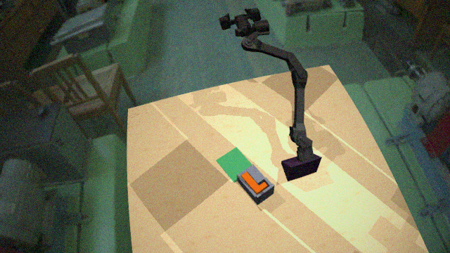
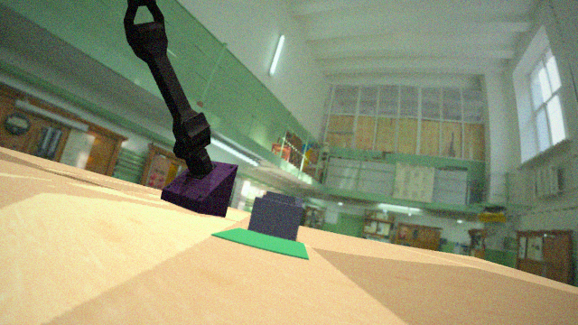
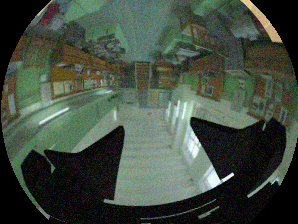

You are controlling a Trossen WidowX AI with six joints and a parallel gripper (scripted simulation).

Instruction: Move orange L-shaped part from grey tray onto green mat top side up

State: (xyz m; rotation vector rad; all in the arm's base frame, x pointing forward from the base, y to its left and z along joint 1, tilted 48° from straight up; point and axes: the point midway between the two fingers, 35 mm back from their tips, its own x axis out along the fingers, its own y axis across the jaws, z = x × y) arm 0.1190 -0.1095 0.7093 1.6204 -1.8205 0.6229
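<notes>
Now: gripper tip 12 cm short of the orange L-shaped part, 66 cm to the right of it and 44 cm above it. Also, from my gripper tip: green mat (18 cm ahead, 51 cm to the left, 51 cm below).
</notes>
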